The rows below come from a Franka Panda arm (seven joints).
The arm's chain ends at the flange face. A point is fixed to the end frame.
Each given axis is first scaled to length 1.
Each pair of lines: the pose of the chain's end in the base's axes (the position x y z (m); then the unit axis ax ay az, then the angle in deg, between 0 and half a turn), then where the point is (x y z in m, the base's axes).
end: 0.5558 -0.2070 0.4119 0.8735 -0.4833 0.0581 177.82
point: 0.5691 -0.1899 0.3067
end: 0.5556 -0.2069 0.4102 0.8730 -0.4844 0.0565 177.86
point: 0.5687 -0.1896 0.3050
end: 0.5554 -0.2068 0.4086 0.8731 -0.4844 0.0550 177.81
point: 0.5682 -0.1894 0.3034
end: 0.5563 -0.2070 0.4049 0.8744 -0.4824 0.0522 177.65
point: 0.5684 -0.1895 0.2996
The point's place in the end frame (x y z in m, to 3 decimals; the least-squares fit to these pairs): -0.020 -0.018 0.104
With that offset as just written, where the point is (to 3 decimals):
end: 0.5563 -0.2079 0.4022 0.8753 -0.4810 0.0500 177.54
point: 0.568 -0.190 0.297
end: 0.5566 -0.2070 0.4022 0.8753 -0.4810 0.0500 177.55
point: 0.568 -0.189 0.297
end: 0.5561 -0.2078 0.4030 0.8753 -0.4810 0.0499 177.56
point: 0.568 -0.190 0.298
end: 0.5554 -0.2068 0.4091 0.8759 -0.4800 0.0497 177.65
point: 0.567 -0.189 0.304
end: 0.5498 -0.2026 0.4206 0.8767 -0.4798 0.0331 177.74
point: 0.558 -0.183 0.315
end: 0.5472 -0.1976 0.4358 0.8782 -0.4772 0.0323 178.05
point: 0.556 -0.177 0.331
